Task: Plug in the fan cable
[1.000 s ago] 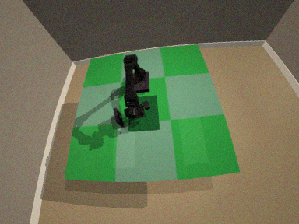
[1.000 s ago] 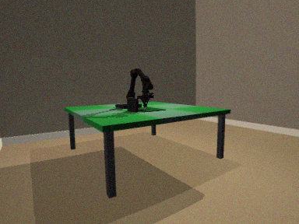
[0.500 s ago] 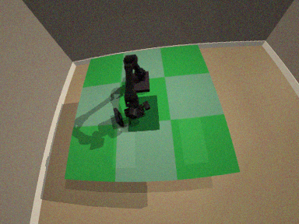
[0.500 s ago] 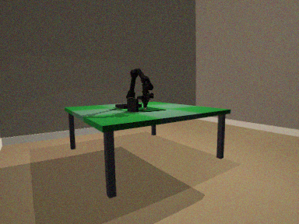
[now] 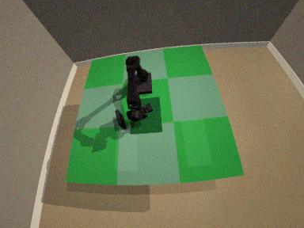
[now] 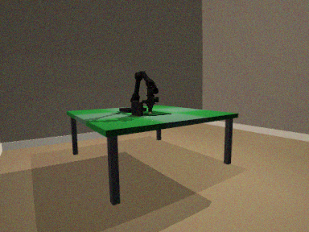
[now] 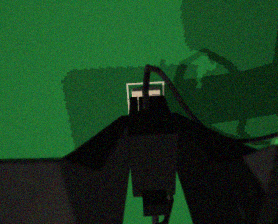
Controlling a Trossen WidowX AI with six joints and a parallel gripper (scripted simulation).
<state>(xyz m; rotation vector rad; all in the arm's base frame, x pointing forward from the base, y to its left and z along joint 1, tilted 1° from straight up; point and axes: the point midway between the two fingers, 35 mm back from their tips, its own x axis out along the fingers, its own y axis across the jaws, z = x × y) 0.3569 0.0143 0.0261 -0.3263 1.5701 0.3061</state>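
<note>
The dark green board lies 5 cm below my gripper tip, 2 cm to the left of it and 2 cm behind it. Also, from my gripper tip: black fan: 14 cm to the right, 4 cm ahead, 3 cm above; fan plug: 1 cm behind, 1 cm above.
</note>
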